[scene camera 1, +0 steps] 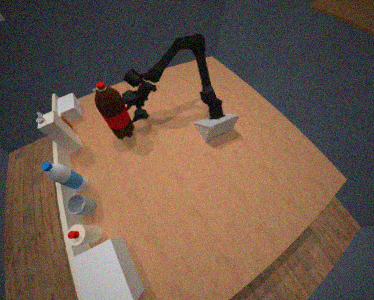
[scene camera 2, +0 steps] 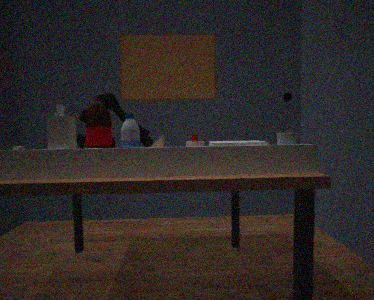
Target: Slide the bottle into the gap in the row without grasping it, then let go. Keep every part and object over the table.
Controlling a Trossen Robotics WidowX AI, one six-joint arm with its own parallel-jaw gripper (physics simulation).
In view: a blue-capped bottle (scene camera 1: 59, 173), a dark brown bottle (scene camera 1: 109, 102) and a pale pump bottle (scene camera 2: 61, 130).
The dark brown bottle is seen too in scene camera 2 (scene camera 2: 97, 119). The pale pump bottle shows as well in scene camera 1 (scene camera 1: 50, 124).
